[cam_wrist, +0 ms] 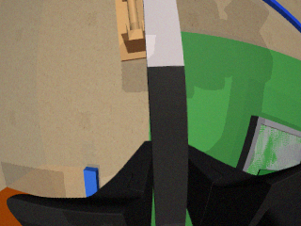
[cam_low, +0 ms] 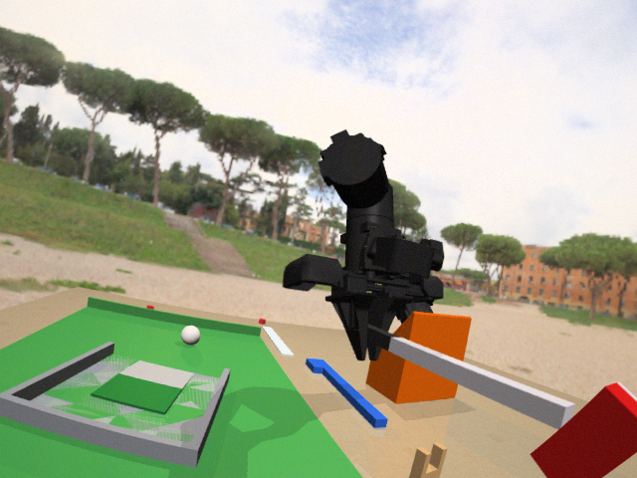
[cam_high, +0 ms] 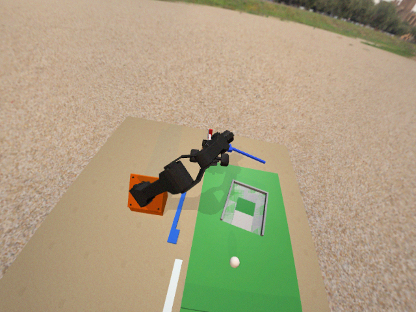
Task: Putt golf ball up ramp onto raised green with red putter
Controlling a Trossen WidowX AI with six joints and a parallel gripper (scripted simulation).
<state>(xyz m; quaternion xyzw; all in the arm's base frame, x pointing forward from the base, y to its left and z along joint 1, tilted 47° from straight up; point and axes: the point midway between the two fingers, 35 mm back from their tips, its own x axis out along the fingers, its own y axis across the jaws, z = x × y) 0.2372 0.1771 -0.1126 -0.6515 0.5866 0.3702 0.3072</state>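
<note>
Now: gripper tip 11 cm to the right of the red putter, 2 cm below it and 2 cm past it. Round my gripper tip: green mat 24 cm ahead, 23 cm to the right, 13 cm below; then grey frame 25 cm ahead, 12 cm below, 11 cm to the right; then wooden stand 15 cm to the left, 9 cm below, 3 cm behind.
</note>
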